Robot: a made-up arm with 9 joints.
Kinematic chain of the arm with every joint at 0, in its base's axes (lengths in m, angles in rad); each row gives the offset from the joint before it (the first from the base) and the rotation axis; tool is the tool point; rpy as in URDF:
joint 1: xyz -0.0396 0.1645 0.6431 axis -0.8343 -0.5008 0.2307
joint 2: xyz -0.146 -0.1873 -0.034 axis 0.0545 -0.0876 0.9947
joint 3: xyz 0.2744 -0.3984 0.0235 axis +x
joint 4: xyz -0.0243 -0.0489 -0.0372 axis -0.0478 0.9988 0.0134
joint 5: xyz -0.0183 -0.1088 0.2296 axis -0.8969 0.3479 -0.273
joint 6: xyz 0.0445 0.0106 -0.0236 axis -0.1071 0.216 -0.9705
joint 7: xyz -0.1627 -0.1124 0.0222 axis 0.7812 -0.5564 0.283
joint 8: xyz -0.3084 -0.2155 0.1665 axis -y
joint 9: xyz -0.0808 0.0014 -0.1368 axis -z
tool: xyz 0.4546 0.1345 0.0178 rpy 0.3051 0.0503 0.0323
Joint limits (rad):
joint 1: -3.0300..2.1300
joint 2: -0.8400..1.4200
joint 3: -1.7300..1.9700
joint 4: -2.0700..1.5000
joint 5: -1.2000..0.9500
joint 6: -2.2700..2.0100
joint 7: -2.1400..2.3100
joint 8: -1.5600..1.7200
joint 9: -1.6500..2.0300
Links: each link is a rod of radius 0.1 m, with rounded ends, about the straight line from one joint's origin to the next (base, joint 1, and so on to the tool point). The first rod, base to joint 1, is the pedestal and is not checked.
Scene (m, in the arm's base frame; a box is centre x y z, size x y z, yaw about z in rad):
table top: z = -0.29
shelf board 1: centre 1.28 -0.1 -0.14 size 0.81 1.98 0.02 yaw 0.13
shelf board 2: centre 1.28 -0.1 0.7 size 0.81 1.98 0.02 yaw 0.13
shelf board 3: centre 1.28 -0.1 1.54 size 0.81 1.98 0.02 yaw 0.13
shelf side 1: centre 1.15 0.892 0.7 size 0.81 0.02 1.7 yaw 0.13
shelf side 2: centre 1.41 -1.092 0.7 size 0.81 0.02 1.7 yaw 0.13
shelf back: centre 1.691 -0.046 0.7 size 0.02 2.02 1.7 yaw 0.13
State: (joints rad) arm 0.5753 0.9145 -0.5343 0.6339 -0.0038 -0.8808 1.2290 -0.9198 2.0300
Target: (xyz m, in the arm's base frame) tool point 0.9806 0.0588 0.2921
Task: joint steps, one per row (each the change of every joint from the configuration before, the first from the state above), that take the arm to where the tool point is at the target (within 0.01 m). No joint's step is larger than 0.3 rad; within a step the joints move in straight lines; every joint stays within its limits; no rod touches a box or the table.
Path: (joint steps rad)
1: -0.1498 -0.2327 -0.0456 -0.0238 0.1208 0.1697 -0.0946 -0.1292 -0.0339
2: -0.1498 -0.2327 -0.0456 -0.0238 0.1208 0.1697 -0.0947 -0.1291 -0.0339
3: -0.1498 -0.2326 -0.0455 -0.0239 0.1208 0.1697 -0.0946 -0.1292 -0.0339
4: -0.1498 -0.2327 -0.0456 -0.0238 0.1208 0.1697 -0.0947 -0.1291 -0.0339
5: -0.1085 -0.1603 -0.2033 0.1453 0.1177 0.1781 -0.2308 0.0945 -0.0684
6: -0.1085 -0.1602 -0.2033 0.1453 0.1176 0.1781 -0.2309 0.0945 -0.0684
7: -0.1085 -0.1603 -0.2033 0.1453 0.1177 0.1781 -0.2308 0.0945 -0.0685
8: -0.1084 -0.1602 -0.2033 0.1453 0.1176 0.1780 -0.2309 0.0946 -0.0684
9: 0.0232 0.2295 -0.0408 0.1133 0.0000 -0.1848 -0.0310 -0.0357 0.2047
10: 0.0232 0.2296 -0.0408 0.1134 0.0000 -0.1848 -0.0310 -0.0357 0.2046

